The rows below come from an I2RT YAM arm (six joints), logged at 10 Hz.
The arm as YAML. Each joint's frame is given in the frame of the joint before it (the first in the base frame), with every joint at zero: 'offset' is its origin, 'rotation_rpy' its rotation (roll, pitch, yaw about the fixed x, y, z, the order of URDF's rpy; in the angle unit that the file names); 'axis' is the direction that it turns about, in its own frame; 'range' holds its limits. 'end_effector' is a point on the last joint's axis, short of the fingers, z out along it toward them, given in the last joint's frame.
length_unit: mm
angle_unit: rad
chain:
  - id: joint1
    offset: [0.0, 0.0, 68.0]
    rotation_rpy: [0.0, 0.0, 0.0]
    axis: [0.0, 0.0, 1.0]
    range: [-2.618, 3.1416]
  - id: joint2
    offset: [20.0, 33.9, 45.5]
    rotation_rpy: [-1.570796, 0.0, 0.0]
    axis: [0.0, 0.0, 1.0]
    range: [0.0, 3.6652]
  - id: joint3
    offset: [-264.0, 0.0, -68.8]
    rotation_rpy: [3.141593, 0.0, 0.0]
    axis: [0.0, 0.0, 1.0]
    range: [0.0, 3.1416]
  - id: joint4
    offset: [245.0, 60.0, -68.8]
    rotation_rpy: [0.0, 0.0, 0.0]
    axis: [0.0, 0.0, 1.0]
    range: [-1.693, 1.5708]
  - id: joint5
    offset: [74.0, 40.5, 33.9]
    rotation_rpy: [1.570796, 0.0, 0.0]
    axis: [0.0, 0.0, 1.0]
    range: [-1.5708, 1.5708]
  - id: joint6
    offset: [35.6, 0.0, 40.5]
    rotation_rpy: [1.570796, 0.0, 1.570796]
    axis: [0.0, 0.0, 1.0]
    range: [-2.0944, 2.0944]
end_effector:
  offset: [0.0, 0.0, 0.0]
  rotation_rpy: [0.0, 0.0, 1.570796]
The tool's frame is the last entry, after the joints.
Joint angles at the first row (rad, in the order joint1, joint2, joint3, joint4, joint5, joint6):
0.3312 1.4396 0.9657 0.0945 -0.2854 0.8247
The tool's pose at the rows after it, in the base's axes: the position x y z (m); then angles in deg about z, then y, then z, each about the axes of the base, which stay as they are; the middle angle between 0 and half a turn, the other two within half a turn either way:
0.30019 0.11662 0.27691 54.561 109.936 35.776
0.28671 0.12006 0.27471 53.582 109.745 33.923
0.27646 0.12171 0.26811 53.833 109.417 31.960
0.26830 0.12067 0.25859 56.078 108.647 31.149
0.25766 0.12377 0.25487 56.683 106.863 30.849
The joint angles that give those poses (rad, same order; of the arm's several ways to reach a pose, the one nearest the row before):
0.3415 1.4002 0.9261 0.1130 -0.2655 0.8535
0.3732 1.3546 0.8780 0.1242 -0.2059 0.8602
0.3969 1.3235 0.8242 0.1563 -0.1517 0.8857
0.4070 1.3008 0.7624 0.2100 -0.1294 0.9348
0.4356 1.2690 0.7111 0.2621 -0.0984 0.9594

